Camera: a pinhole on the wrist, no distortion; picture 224 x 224 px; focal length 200.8 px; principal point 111.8 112.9 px. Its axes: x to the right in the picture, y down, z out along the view. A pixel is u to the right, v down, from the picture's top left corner.
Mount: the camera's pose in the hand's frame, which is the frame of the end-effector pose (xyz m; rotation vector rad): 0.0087 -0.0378 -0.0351 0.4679 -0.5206 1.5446
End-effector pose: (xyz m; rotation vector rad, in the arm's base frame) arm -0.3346 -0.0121 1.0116 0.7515 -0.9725 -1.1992
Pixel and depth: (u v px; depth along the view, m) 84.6 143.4 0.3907
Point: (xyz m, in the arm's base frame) -0.6907 -0.0205 0.8257
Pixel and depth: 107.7 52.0 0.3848
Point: -0.6865 -0.1802 0.9125
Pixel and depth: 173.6 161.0 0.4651
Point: -0.8066 0.0680 0.9851
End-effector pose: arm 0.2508 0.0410 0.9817 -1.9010 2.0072 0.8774
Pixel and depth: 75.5 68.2 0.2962
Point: 0.4480 0.0902 0.7388
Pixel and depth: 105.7 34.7 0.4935
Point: 0.4706 0.1001 0.5027
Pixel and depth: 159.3 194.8 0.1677
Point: 0.3337 0.1660 0.8951
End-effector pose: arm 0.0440 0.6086 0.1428 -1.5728 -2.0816 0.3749
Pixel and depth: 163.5 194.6 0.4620
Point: -0.3095 0.3915 -0.1274
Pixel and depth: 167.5 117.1 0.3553
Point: -0.2579 0.5738 -0.0351
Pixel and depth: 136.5 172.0 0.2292
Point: -0.1545 0.5152 0.0666
